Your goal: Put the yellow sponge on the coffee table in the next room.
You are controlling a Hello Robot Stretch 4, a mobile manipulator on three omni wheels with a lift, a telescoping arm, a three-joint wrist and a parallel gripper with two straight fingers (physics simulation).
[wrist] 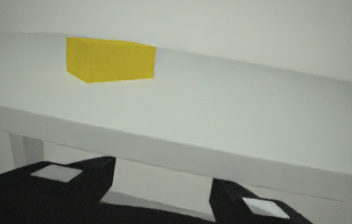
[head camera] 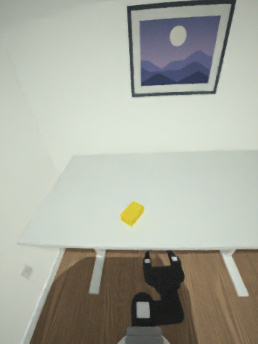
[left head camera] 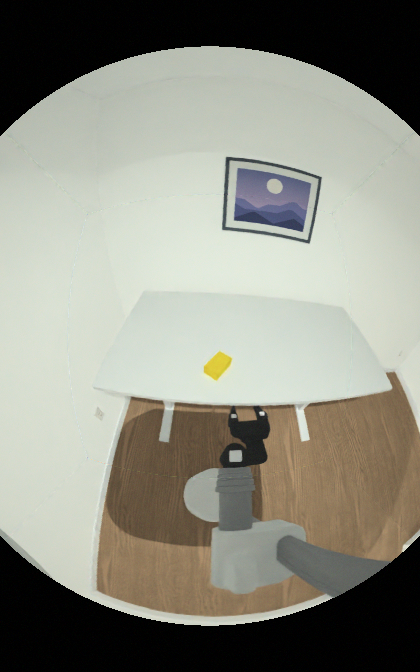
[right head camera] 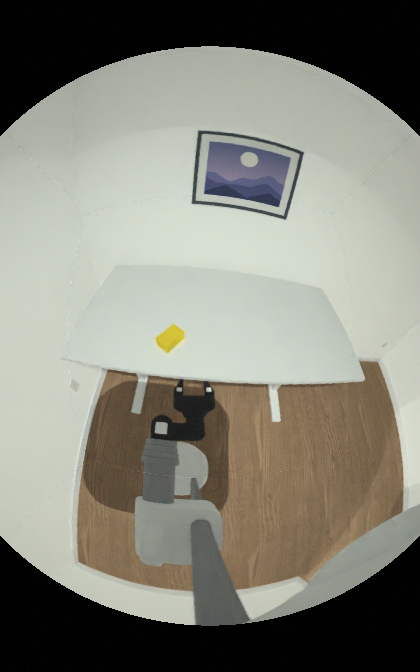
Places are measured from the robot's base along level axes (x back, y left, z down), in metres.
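Pixels of known places: gripper, fingertip midpoint: [wrist: 163, 178] [head camera: 157, 249].
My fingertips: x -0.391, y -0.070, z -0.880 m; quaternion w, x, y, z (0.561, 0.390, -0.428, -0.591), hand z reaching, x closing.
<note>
Behind a point stands the place of what it marks.
The yellow sponge [head camera: 132, 213] {z -0.968, x -0.515, y 0.033 m} [left head camera: 218, 365] [right head camera: 170, 338] [wrist: 111, 61] {z -0.948, x -0.499, y 0.021 m} lies on the white table [head camera: 185, 200] {z -0.923, x -0.623, y -0.244 m} [left head camera: 300, 350] [right head camera: 260, 330] [wrist: 225, 117] {z -0.923, x -0.442, y -0.117 m}, left of its middle and towards the front edge. My gripper [head camera: 160, 255] [left head camera: 247, 410] [right head camera: 194, 385] [wrist: 163, 178] {z -0.880, x -0.391, y -0.070 m} is open and empty. Its fingertips are at the table's front edge, a little to the right of the sponge and short of it. In the wrist view the sponge stands beyond the edge, up and to the left of the fingers. The fingertips are partly hidden by the table edge in the head views. The coffee table does not show in these views.
The table's white legs [head camera: 97, 272] [left head camera: 303, 425] [right head camera: 275, 405] stand under its front part. A wall with a framed picture [head camera: 175, 77] {z -1.438, x -1.162, y -0.256 m} [left head camera: 270, 225] is behind the table, and another wall [head camera: 22, 200] {z -0.802, x -0.762, y 0.826 m} runs along the left. The floor is brown wood [left head camera: 340, 480].
</note>
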